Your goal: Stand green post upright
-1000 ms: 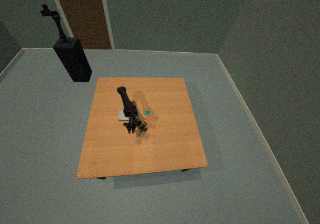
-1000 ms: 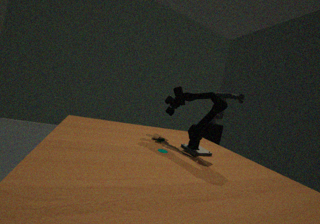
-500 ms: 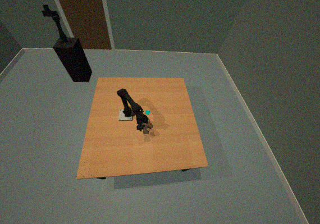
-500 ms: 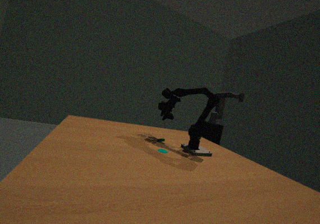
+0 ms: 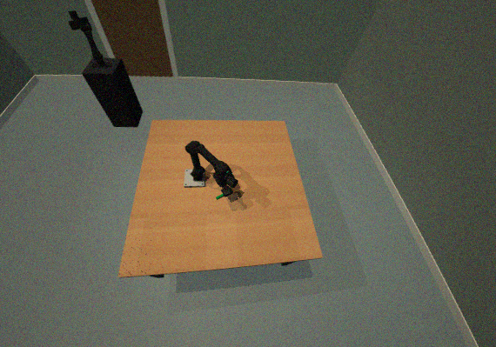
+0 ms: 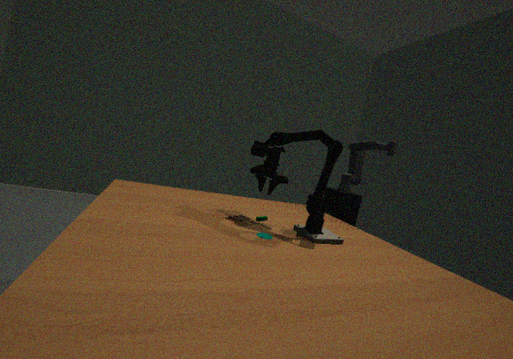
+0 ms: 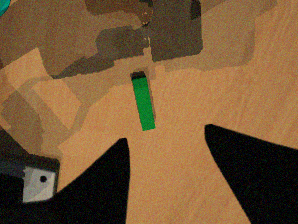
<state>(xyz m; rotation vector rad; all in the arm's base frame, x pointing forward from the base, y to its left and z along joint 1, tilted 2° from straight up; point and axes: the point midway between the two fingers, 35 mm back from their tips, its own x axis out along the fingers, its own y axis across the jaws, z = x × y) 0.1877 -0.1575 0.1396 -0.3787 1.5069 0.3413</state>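
Now: gripper tip 12 cm above the green post and 2 cm past it. The rest, counted from my gripper tip: cyan circle 20 cm to the left, 12 cm below, 5 cm ahead.
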